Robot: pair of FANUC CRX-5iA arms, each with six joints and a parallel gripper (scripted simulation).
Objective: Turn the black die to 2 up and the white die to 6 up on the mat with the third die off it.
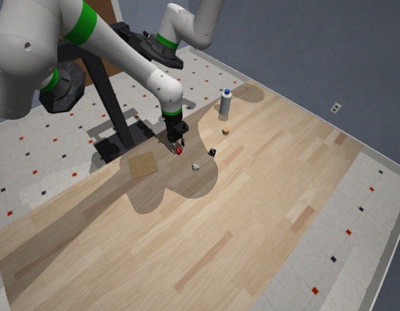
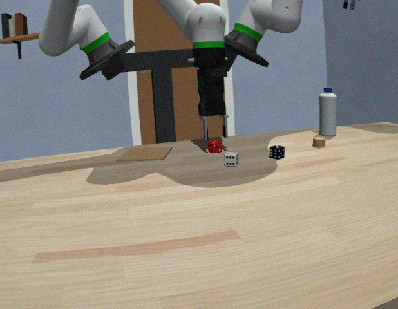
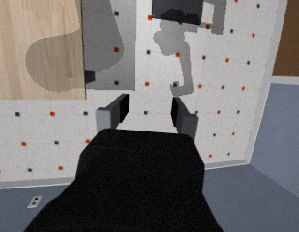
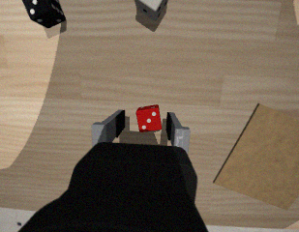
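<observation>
The red die lies 40 mm below my right hand. The rest, counted from my right hand: tan mat 210 mm to the right, 60 mm below, 40 mm behind; white die 140 mm ahead, 40 mm below, 20 mm to the left; black die 150 mm to the left, 110 mm ahead, 40 mm below.
</observation>
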